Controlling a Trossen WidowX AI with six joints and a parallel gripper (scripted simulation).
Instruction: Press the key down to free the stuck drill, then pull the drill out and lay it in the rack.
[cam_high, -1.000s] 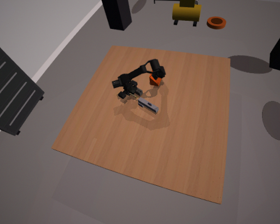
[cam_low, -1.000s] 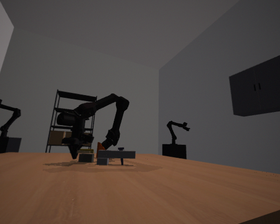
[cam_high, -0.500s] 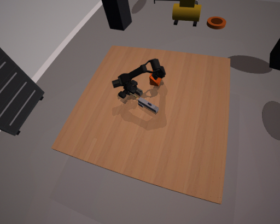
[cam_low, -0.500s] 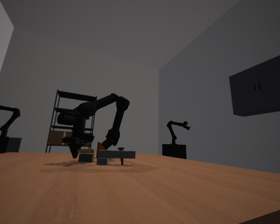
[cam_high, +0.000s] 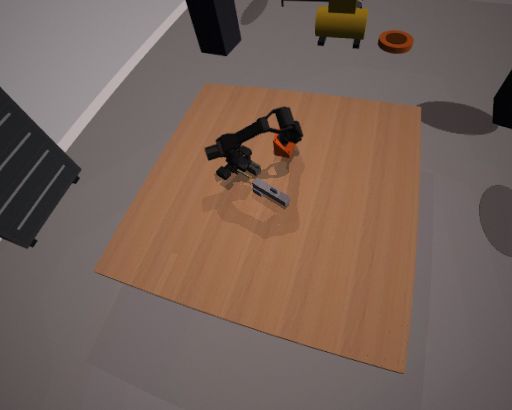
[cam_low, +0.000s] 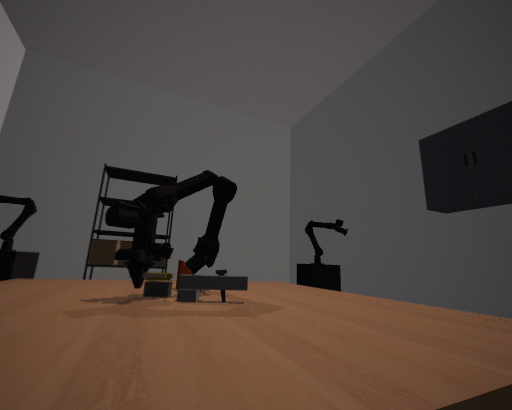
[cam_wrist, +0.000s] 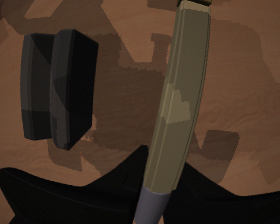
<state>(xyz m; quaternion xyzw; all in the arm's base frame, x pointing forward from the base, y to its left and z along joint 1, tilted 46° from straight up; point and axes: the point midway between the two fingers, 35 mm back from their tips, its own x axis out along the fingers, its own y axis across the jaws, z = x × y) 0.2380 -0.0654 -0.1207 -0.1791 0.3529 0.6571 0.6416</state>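
Right now the olive drill is 40 mm to the left of my gripper tip, 40 mm above it and 10 mm ahead of it. From my gripper tip the other things lie so: grey fixture block: 190 mm to the left, 50 mm ahead, 20 mm above; dark grey rack: 60 mm behind, 50 mm to the left, 10 mm below; dark key: 220 mm to the left, 50 mm ahead, 20 mm above.
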